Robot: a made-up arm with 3 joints. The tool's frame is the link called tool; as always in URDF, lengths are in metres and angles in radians.
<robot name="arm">
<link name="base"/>
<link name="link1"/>
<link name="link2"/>
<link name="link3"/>
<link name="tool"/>
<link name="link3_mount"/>
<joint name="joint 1" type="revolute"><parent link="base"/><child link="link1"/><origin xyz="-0.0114 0.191 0.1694" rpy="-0.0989 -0.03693 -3.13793"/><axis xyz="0 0 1"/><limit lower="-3.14" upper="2.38" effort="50" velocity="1.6"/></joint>
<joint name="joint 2" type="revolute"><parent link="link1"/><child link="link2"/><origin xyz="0.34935 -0.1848 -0.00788" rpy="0.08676 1.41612 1.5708"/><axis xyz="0 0 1"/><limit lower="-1.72" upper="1.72" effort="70" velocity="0.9"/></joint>
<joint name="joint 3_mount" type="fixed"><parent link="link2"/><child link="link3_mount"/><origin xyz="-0.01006 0.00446 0.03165"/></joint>
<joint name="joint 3" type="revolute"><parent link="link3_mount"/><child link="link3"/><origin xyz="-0.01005 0.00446 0.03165" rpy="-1.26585 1.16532 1.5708"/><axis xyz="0 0 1"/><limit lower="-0.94" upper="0.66" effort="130" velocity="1.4"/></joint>
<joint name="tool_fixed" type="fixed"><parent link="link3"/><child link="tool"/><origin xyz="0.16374 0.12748 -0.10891" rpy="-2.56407 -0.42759 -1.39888"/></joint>
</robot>
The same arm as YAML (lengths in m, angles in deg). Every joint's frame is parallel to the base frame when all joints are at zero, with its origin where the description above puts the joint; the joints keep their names.
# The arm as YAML. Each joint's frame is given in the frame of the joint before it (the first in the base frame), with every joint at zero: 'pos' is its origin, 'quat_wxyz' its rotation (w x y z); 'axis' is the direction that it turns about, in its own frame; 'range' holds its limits. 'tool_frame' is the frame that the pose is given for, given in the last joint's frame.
length_unit: m
angle_unit: deg
joints:
  - joint: joint 1
    pos: [-0.0114, 0.191, 0.1694]
    quat_wxyz: [1.0, 0.0, 0.0, 0.0]
    axis: [0.037101, -0.098603, 0.994435]
    range: [-179.91, 136.36]
  - joint: joint 2
    pos: [-0.3494, 0.1834, 0.0233]
    quat_wxyz: [1.0, 0.0, 0.0, 0.0]
    axis: [-0.080899, -0.994992, 0.0587]
    range: [-98.55, 98.55]
  - joint: joint 3
    pos: [0.0045, -0.0626, 0.0235]
    quat_wxyz: [1.0, 0.0, 0.0, 0.0]
    axis: [0.30019, -0.087397, 0.949867]
    range: [-53.86, 37.82]
tool_frame:
  pos: [-0.0622, 0.213, -0.0754]
  quat_wxyz: [0.265864, -0.949061, 0.13878, -0.096641]

